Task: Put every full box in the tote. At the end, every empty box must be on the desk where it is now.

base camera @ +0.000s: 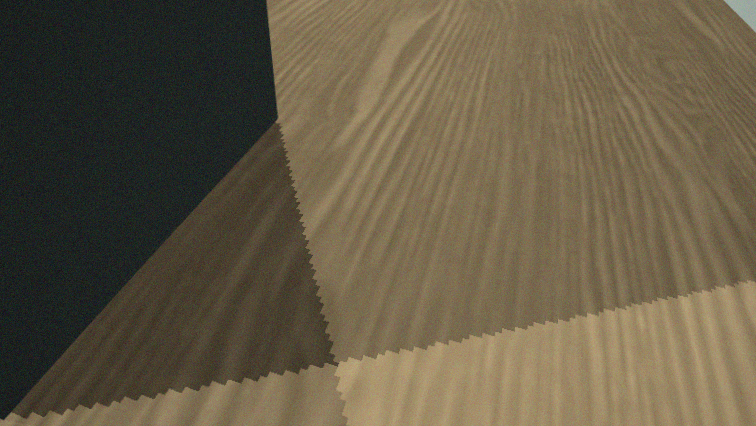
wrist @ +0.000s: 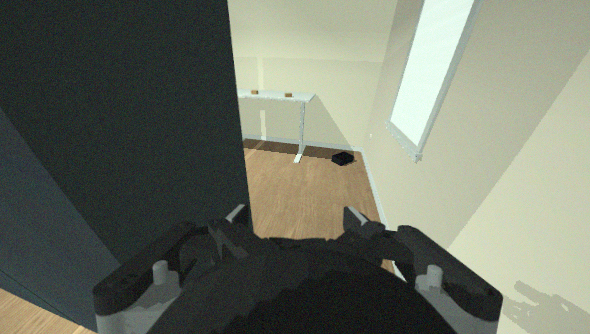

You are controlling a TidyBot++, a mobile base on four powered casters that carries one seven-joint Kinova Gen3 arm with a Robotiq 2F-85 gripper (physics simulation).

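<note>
In the wrist view, two small brown boxes, one on the left (wrist: 254, 92) and one on the right (wrist: 288, 95), stand far off on the white desk (wrist: 305, 97). Whether they are full or empty cannot be told from here. The desk's left part is hidden behind a dark wall. A black tote (wrist: 343, 158) sits on the floor to the right of the desk's leg, near the room's corner. My gripper (wrist: 295, 216) is open, with nothing between its fingers, far from the desk and the tote. The boxes and the tote do not show in the base camera view.
A tall dark wall or panel (base camera: 116, 132) (wrist: 150, 100) stands close on the left. A light wall (wrist: 540, 200) with a window (wrist: 435, 65) runs along the right. Wooden floor (base camera: 476, 185) (wrist: 300, 195) leads between them towards the desk.
</note>
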